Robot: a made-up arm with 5 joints.
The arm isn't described. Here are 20 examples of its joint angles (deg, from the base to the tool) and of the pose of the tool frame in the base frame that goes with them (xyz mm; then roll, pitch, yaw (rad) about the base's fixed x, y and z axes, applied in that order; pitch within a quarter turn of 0, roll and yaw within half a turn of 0).
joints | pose
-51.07 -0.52 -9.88 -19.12 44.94 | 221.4 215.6 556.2 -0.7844 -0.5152 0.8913
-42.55 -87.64 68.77 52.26 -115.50 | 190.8 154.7 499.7 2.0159 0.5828 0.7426
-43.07 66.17 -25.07 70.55 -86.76 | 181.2 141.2 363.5 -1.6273 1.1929 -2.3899
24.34 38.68 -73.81 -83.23 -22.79 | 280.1 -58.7 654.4 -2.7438 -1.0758 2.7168
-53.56 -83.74 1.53 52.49 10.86 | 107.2 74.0 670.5 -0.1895 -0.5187 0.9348
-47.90 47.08 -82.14 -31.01 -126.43 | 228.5 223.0 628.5 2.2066 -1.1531 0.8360
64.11 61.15 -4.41 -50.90 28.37 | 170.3 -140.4 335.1 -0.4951 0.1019 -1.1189
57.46 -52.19 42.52 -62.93 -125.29 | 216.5 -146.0 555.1 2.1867 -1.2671 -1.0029
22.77 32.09 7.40 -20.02 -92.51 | 274.3 -39.4 363.4 1.6146 0.3398 -0.3974
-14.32 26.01 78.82 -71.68 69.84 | 86.7 38.8 329.2 -1.2189 0.5786 0.2499
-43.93 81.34 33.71 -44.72 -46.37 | 48.4 7.7 299.8 0.8093 1.2275 0.7667
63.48 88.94 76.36 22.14 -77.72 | 36.8 146.6 488.1 -1.7851 -0.1299 2.0337
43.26 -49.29 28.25 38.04 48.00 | 232.1 -104.8 550.6 -0.8378 0.2967 -0.7550
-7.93 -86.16 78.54 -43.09 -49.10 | 286.3 62.3 512.4 0.8570 -0.8851 0.1384
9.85 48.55 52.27 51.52 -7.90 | 61.9 33.4 346.6 -3.0037 0.4828 2.9697
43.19 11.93 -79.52 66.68 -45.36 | 195.7 -70.9 665.1 0.7917 -0.0159 -0.7538
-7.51 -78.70 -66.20 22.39 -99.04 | -63.3 22.9 650.9 -1.4130 -1.0034 -3.0105
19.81 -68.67 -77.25 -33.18 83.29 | -83.5 98.9 624.2 1.6879 -0.0157 2.7958
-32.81 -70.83 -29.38 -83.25 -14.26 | 23.0 -4.5 702.7 -2.8927 0.0604 -2.5690
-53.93 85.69 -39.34 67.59 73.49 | 163.4 163.6 332.7 1.8590 1.1530 -2.2003
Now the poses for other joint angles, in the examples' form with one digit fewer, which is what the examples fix.
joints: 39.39 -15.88 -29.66 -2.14 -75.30
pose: 241 -90 652 1.314 -0.832 -0.687
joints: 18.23 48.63 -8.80 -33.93 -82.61
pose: 293 -31 361 1.442 0.103 -0.318
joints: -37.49 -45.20 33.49 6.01 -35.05
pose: 241 159 522 0.612 -0.099 0.654
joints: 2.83 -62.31 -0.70 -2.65 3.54
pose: 196 24 684 -0.062 -1.146 -0.049
